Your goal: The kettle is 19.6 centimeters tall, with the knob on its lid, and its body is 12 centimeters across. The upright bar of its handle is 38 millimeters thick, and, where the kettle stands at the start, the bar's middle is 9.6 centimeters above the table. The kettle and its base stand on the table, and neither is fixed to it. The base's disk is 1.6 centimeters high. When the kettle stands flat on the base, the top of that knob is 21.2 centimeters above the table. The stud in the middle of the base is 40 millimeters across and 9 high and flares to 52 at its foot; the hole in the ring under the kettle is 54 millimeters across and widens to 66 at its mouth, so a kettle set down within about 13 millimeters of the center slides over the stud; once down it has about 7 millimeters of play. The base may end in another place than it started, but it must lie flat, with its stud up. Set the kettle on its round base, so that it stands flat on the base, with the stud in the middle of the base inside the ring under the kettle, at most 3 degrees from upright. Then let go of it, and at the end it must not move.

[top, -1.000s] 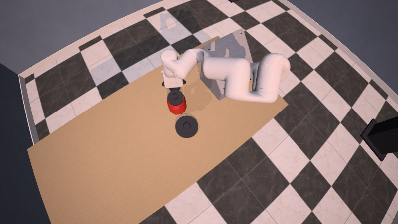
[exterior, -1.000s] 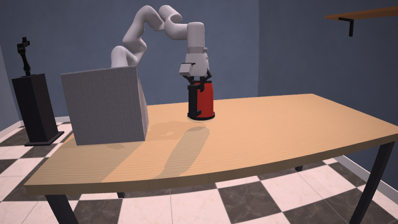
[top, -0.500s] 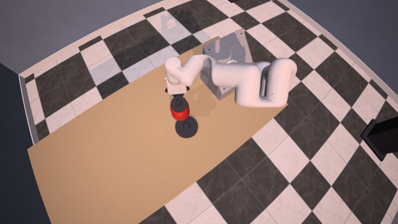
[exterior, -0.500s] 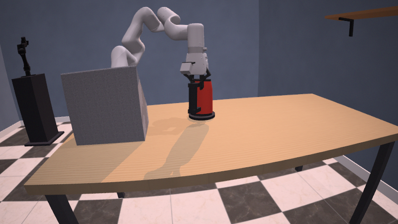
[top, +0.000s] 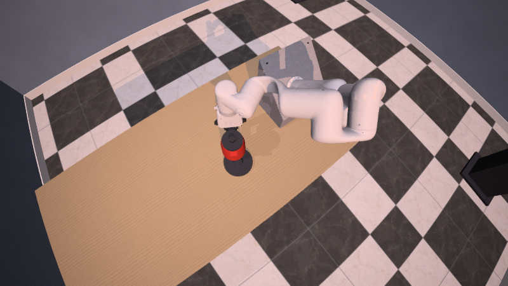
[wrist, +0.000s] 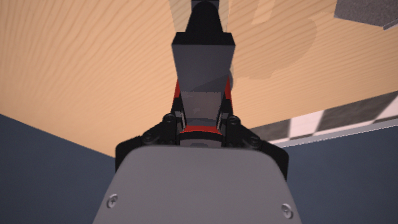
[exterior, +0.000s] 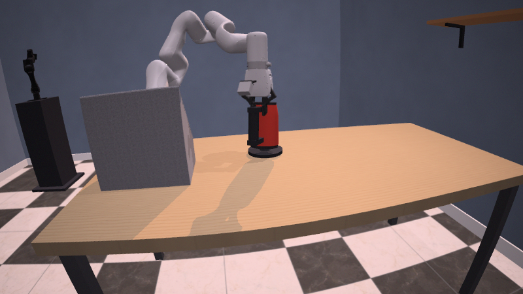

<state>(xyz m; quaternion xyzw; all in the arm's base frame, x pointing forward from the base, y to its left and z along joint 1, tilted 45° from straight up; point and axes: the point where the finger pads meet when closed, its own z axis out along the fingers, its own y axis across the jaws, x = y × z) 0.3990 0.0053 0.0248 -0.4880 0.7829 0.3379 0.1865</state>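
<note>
Right now the kettle is 1 cm ahead of my hand, 2 cm to the left of it and 6 cm below it. Round my hand: round black base: 3 cm ahead, 10 cm to the left, 19 cm below.
</note>
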